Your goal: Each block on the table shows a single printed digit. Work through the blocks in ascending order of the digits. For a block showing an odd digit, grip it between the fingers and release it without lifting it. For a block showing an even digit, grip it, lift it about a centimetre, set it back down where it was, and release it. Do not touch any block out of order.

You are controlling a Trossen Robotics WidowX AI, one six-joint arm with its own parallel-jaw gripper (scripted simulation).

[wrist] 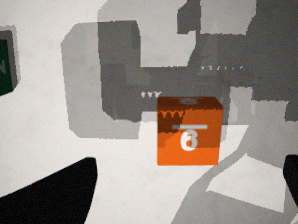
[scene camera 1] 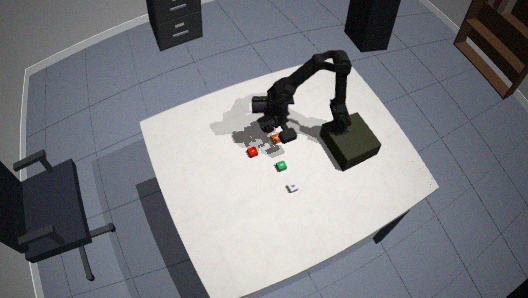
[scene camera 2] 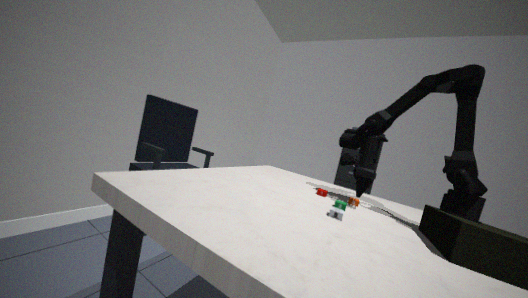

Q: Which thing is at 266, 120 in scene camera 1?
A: My gripper.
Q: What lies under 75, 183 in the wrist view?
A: My gripper.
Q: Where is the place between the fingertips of my gripper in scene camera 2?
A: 357, 195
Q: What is my gripper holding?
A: Nothing.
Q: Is my gripper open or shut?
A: Open.
